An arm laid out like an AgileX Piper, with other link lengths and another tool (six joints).
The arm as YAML. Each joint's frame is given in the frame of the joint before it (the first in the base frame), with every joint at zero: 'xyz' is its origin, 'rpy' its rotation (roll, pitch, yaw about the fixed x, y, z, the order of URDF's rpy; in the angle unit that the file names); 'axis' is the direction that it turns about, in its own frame. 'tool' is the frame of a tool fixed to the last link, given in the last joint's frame.
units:
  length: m
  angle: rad
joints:
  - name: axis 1
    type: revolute
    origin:
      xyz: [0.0, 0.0, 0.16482]
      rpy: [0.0, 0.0, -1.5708]
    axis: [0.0, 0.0, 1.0]
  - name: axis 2
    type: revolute
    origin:
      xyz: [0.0, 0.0, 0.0]
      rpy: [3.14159, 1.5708, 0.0]
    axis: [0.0, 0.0, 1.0]
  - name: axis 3
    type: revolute
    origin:
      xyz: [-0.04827, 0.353, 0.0]
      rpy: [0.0, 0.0, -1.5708]
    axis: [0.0, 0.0, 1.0]
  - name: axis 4
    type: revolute
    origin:
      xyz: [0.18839, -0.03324, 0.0]
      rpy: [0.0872, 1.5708, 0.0]
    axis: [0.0, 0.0, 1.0]
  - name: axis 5
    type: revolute
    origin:
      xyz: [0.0, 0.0, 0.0]
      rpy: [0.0, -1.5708, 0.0]
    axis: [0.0, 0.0, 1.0]
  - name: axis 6
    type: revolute
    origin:
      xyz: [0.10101, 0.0, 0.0]
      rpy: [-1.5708, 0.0, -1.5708]
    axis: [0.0, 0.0, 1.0]
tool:
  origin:
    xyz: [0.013, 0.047, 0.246]
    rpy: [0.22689, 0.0, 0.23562]
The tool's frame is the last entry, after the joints.
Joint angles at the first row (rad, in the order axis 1, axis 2, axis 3, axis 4, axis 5, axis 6):
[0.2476 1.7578 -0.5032 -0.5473 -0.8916 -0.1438]
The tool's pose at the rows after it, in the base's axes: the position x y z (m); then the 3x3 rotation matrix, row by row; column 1 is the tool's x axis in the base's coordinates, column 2 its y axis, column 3 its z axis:
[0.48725, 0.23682, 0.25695], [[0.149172, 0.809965, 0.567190], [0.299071, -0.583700, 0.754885], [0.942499, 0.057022, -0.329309]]
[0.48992, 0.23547, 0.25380], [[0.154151, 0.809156, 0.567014], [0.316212, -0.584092, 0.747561], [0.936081, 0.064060, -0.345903]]
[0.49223, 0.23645, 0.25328], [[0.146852, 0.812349, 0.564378], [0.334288, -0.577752, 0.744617], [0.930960, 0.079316, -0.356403]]
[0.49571, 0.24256, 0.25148], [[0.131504, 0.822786, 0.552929], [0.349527, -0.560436, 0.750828], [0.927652, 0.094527, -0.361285]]
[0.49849, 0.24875, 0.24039], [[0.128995, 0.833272, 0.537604], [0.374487, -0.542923, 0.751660], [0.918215, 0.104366, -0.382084]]
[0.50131, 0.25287, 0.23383], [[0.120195, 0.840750, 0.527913], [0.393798, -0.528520, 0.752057], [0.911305, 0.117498, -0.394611]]
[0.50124, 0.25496, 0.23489], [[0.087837, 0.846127, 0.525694], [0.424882, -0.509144, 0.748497], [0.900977, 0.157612, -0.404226]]
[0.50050, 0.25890, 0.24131], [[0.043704, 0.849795, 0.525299], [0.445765, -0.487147, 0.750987], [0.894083, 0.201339, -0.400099]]
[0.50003, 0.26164, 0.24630], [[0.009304, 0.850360, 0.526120], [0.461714, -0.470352, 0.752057], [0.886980, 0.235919, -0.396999]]
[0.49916, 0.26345, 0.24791], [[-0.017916, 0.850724, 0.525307], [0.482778, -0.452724, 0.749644], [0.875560, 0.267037, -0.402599]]
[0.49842, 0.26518, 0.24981], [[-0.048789, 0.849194, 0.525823], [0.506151, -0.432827, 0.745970], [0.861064, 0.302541, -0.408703]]
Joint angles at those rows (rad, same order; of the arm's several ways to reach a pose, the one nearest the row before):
[0.2519 1.7578 -0.5258 -0.5485 -0.8804 -0.1438]
[0.2519 1.7578 -0.5427 -0.5539 -0.8498 -0.1438]
[0.2519 1.7597 -0.5593 -0.5633 -0.8304 -0.1506]
[0.2519 1.7782 -0.5800 -0.5823 -0.8306 -0.1588]
[0.2584 1.8075 -0.5936 -0.5883 -0.8266 -0.1800]
[0.2601 1.8294 -0.6057 -0.5949 -0.8267 -0.1997]
[0.2601 1.8318 -0.6081 -0.5968 -0.8266 -0.2445]
[0.2601 1.8318 -0.6081 -0.5985 -0.8423 -0.2901]
[0.2601 1.8318 -0.6081 -0.5986 -0.8542 -0.3268]
[0.2601 1.8318 -0.6081 -0.6002 -0.8562 -0.3620]
[0.2601 1.8318 -0.6081 -0.6001 -0.8584 -0.4033]

